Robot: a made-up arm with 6 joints. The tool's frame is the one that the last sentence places.
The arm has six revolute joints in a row. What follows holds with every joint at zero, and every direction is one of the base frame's. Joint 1 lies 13 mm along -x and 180 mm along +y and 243.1 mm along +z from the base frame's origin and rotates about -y. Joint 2 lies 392.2 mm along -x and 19.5 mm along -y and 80 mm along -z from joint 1 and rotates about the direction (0.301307, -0.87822, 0.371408). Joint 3 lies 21.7 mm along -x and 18.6 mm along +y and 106.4 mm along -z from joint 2 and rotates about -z. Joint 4 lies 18.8 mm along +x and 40.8 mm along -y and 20.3 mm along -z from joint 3 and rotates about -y. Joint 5 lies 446.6 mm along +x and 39.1 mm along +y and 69.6 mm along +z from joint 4 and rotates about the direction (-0.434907, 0.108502, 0.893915). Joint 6 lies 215.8 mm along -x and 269.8 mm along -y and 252 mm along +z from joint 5 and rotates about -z. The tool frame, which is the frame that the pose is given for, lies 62.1 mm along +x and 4.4 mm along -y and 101.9 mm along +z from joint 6; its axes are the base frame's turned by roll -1.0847, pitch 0.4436 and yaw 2.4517 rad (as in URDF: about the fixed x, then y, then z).
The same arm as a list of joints. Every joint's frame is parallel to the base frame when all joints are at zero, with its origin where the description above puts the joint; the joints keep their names.
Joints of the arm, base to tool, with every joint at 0 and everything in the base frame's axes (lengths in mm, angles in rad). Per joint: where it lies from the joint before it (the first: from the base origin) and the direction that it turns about. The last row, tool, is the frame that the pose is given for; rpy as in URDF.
joint 1: xyz -13 180 243.1 axis -y
joint 2: xyz -392.2 -19.5 -80 axis 0.301307 -0.87822 0.371408
joint 3: xyz -21.7 18.6 -106.4 axis -z
joint 4: xyz 18.8 -40.8 -20.3 axis -y
joint 5: xyz 446.6 39.1 69.6 axis -0.434907 0.108502 0.893915
joint 6: xyz -215.8 -269.8 252 axis -z
tool: xyz 62.1 -4.4 101.9 rpy -1.0847 0.4436 2.4517

